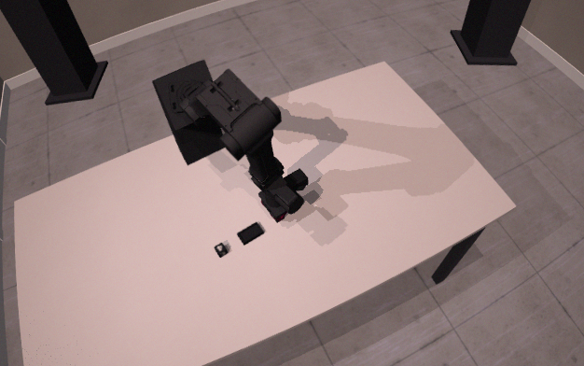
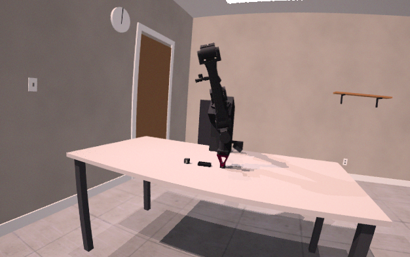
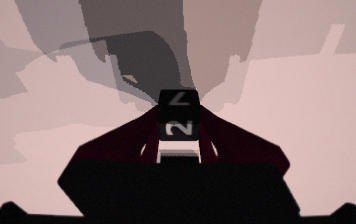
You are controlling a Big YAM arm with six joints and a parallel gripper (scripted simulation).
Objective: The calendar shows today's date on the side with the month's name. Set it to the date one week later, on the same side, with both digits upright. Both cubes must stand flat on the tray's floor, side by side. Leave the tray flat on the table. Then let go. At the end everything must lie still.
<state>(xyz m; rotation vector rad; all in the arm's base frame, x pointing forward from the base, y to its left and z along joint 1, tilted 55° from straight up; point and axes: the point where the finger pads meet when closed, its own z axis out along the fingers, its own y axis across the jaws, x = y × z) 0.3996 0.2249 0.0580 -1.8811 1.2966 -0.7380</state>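
Now: hand 110 mm short of the black calendar block and 180 mm to the left of it. The rest, counted from my hand: black tray: 60 mm ahead, 90 mm to the right, 10 mm below.
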